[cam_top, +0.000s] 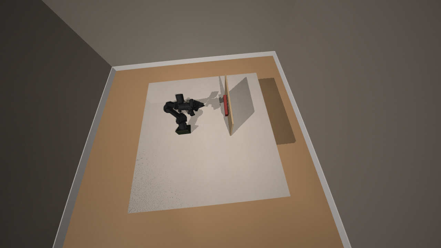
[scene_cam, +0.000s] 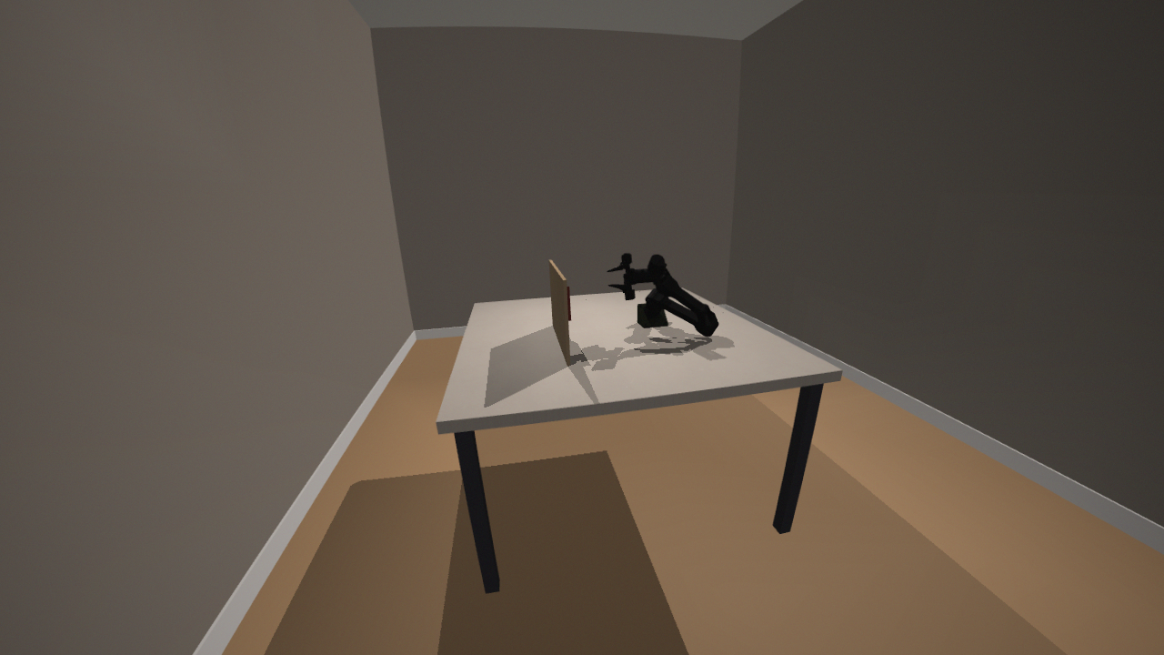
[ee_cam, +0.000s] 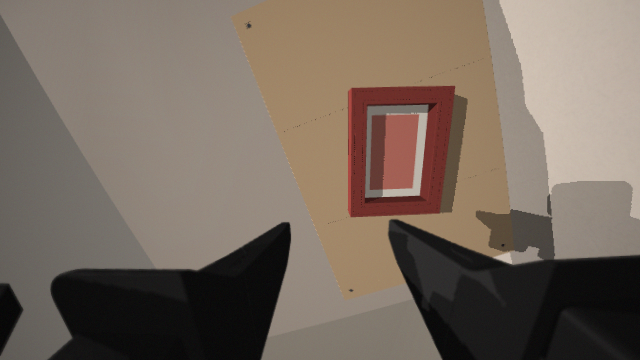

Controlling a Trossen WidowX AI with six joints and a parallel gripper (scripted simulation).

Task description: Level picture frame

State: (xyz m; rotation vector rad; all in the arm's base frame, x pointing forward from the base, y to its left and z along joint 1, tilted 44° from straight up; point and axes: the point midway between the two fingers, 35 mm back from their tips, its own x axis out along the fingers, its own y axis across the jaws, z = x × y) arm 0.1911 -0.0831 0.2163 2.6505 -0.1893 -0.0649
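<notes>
Now: gripper tip 190 mm short of the red picture frame and 90 mm above it. The rest, counted from my gripper tip: tan wall panel 200 mm ahead, 10 mm to the right, 100 mm below.
</notes>
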